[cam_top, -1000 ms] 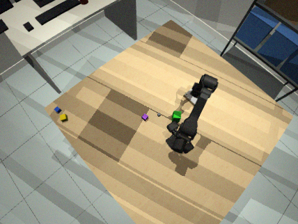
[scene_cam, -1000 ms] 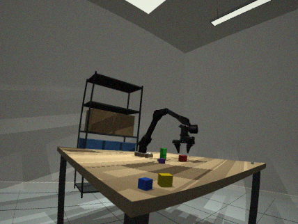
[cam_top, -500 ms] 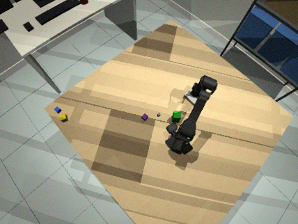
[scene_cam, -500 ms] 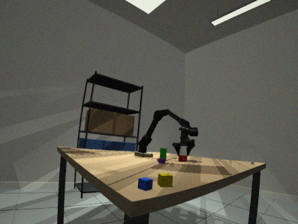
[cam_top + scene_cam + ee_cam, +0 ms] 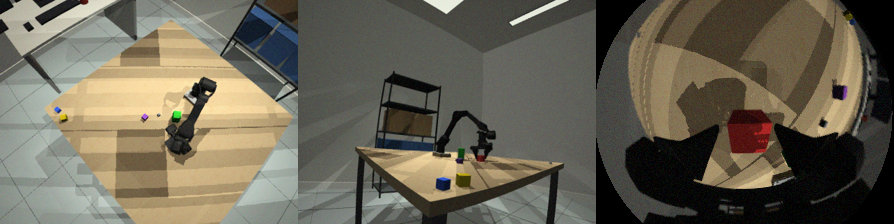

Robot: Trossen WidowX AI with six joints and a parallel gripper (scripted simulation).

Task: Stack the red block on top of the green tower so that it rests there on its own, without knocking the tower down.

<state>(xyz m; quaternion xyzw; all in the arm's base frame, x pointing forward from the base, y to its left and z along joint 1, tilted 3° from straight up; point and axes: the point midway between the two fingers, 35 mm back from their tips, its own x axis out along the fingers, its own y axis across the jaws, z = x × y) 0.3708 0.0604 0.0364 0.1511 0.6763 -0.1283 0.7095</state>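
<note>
Right now the red block is 1 cm above my gripper tip. Round my gripper tip: purple block (25 cm to the right, 2 cm behind); small dark object (19 cm to the right, 9 cm behind, 1 cm below); yellow block (69 cm to the right, 29 cm ahead).
</note>
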